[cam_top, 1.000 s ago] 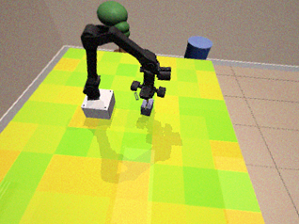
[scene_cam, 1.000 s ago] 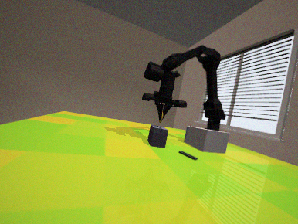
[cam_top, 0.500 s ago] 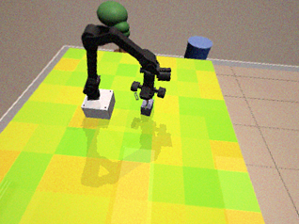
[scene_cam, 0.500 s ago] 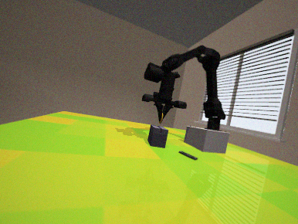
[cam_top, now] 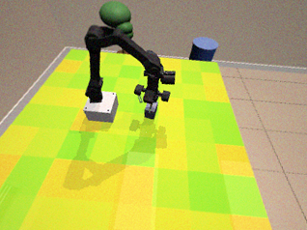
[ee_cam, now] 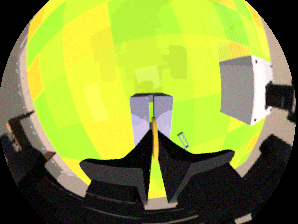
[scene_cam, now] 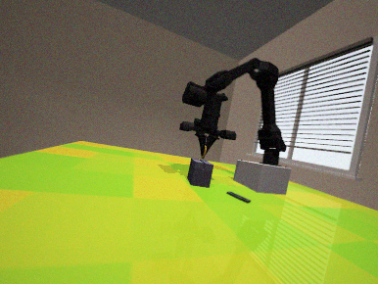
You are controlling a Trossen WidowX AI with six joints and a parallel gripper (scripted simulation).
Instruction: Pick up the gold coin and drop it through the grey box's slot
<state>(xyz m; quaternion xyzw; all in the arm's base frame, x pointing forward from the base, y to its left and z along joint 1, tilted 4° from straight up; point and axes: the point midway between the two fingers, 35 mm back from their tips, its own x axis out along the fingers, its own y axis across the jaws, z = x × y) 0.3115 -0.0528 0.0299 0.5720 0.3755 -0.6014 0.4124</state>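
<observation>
My gripper tip is now 10 mm below the thin gold coin.
</observation>
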